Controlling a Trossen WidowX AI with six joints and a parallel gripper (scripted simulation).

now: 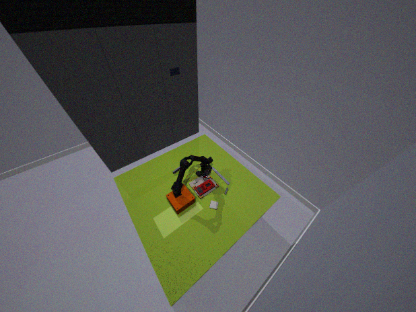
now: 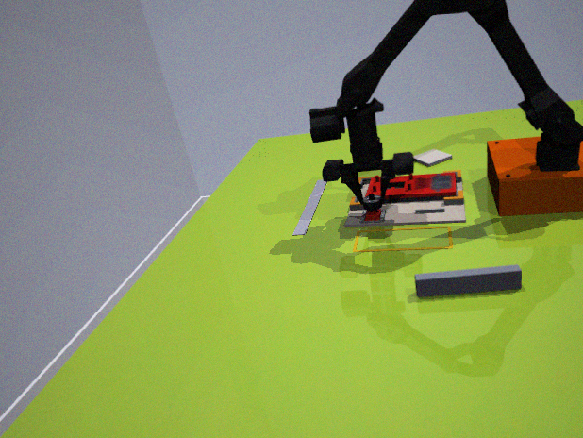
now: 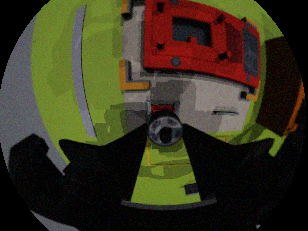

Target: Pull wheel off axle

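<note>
The upright axle lies 10 mm below my gripper tip. From my gripper tip the other things lie so: grey board: 50 mm behind, 100 mm to the right, 30 mm below; then dark wheel: right at my gripper tip; then thin grey strip: 170 mm ahead, 80 mm to the right, 40 mm below.
</note>
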